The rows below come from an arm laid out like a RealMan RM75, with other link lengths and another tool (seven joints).
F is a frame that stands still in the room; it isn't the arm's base.
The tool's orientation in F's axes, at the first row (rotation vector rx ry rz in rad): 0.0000 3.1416 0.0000
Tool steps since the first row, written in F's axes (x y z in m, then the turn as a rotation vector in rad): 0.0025 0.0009 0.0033 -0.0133 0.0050 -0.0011; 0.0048 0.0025 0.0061 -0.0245 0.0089 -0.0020; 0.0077 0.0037 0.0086 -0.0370 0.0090 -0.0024; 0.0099 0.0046 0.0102 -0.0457 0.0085 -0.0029; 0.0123 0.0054 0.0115 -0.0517 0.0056 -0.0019; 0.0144 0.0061 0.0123 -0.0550 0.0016 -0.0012; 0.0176 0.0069 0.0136 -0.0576 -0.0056 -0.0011
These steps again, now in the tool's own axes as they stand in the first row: -0.0025 0.0009 -0.0033 0.0133 0.0050 0.0011; -0.0048 0.0025 -0.0061 0.0245 0.0089 0.0020; -0.0077 0.0037 -0.0086 0.0370 0.0090 0.0024; -0.0099 0.0046 -0.0102 0.0457 0.0085 0.0029; -0.0123 0.0054 -0.0115 0.0517 0.0056 0.0019; -0.0144 0.0061 -0.0123 0.0550 0.0016 0.0012; -0.0176 0.0069 -0.0136 0.0576 -0.0056 0.0011
